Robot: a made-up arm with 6 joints. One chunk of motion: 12 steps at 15 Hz.
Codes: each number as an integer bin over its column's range. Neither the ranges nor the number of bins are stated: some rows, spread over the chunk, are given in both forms.
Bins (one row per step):
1: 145 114 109 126 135 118
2: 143 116 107 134 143 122
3: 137 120 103 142 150 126
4: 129 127 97 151 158 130
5: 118 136 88 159 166 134
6: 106 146 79 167 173 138
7: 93 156 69 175 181 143
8: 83 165 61 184 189 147
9: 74 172 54 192 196 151
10: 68 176 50 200 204 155
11: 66 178 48 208 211 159
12: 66 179 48 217 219 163
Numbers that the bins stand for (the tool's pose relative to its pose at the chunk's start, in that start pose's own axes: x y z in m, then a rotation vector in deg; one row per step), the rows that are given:
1: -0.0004 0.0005 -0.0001 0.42 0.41 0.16
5: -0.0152 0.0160 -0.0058 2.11 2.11 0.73
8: -0.0344 0.0365 -0.0133 3.38 3.38 1.19
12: -0.0438 0.0464 -0.0168 5.06 5.02 1.75
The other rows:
2: -0.0015 0.0019 -0.0006 0.83 0.85 0.31
3: -0.0048 0.0047 -0.0017 1.24 1.24 0.45
4: -0.0092 0.0096 -0.0034 1.70 1.67 0.59
6: -0.0218 0.0231 -0.0083 2.51 2.50 0.87
7: -0.0289 0.0301 -0.0111 2.92 2.94 1.05
9: -0.0394 0.0414 -0.0152 3.79 3.76 1.33
10: -0.0427 0.0442 -0.0163 4.20 4.20 1.47
11: -0.0438 0.0456 -0.0168 4.60 4.58 1.61

